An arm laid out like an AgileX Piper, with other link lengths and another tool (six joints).
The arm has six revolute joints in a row. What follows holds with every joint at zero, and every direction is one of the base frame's. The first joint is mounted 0.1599 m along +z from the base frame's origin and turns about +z. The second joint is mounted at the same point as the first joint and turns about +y. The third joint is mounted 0.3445 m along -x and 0.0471 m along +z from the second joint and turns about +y. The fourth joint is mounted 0.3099 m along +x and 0.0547 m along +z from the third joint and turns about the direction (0.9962, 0, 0.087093). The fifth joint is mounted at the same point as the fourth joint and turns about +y. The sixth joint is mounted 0.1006 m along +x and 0.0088 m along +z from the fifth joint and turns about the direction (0.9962, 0, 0.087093). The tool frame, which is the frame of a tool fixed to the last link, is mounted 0.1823 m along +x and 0.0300 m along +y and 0.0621 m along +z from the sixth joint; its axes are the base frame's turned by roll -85.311, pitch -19.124 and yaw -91.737 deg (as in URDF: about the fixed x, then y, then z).
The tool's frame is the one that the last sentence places.
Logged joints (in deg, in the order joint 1, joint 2, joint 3, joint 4, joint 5, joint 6), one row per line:
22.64, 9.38, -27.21, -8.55, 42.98, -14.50
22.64, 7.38, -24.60, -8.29, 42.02, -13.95
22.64, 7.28, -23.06, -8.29, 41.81, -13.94
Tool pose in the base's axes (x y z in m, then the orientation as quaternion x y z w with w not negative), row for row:
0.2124, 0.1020, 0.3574, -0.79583, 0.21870, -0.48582, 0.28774
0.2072, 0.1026, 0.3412, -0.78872, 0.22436, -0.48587, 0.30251
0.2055, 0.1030, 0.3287, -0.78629, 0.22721, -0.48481, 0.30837
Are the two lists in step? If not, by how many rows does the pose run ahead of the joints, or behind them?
The pose runs 1 row behind the joints: the pose in row i belongs to the joints in row i - 1.
